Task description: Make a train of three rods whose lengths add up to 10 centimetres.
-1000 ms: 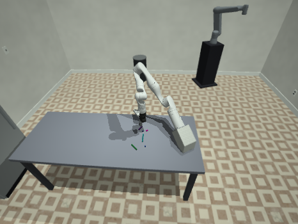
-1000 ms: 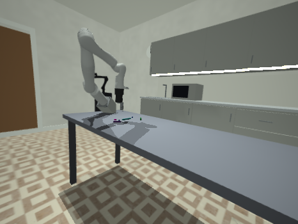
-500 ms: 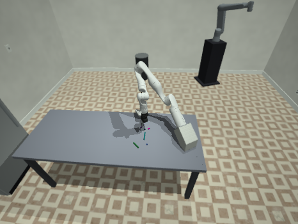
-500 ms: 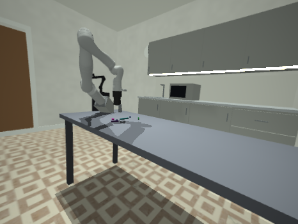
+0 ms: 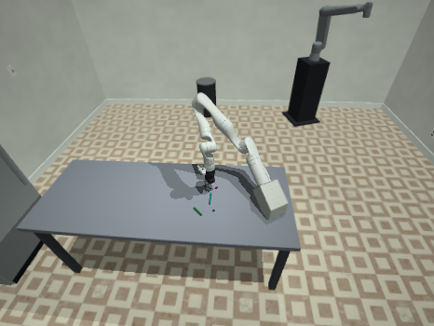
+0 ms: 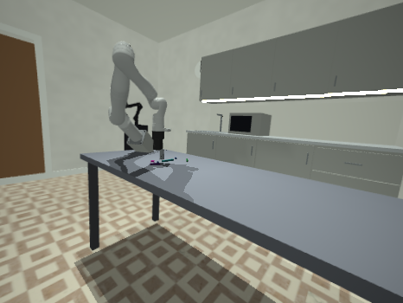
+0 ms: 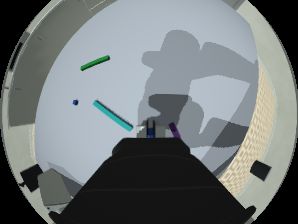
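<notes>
The purple rod is 1 cm behind my hand, 6 cm to the right of it and 4 cm below it. Round my hand: magenta rod (7 cm behind, 4 cm below); turquoise rod (8 cm to the left, 4 cm below); green rod (10 cm ahead, 17 cm to the left, 4 cm below).
</notes>
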